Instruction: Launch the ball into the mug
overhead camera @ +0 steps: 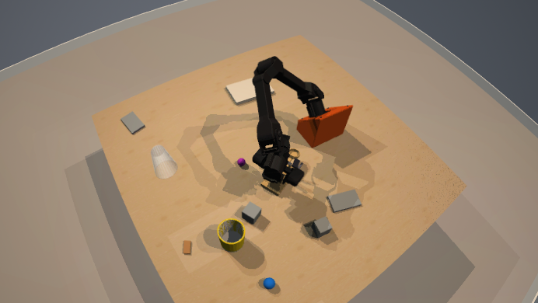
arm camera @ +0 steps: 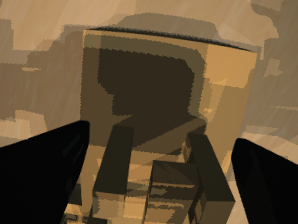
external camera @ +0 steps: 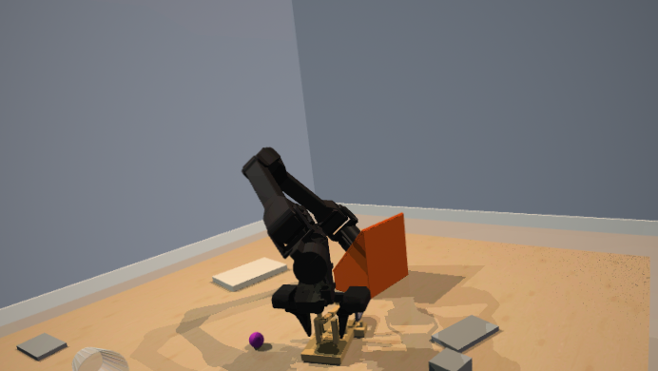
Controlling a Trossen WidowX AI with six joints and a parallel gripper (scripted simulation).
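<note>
My gripper tip is 14 cm to the left of the purple ball, 7 cm short of it and 2 cm above it. The rest, counted from my gripper tip: blue ball (33 cm to the left, 22 cm ahead, 1 cm below); yellow mug (25 cm ahead, 14 cm to the left); wooden catapult (6 cm behind, 2 cm to the right, 2 cm above).
</note>
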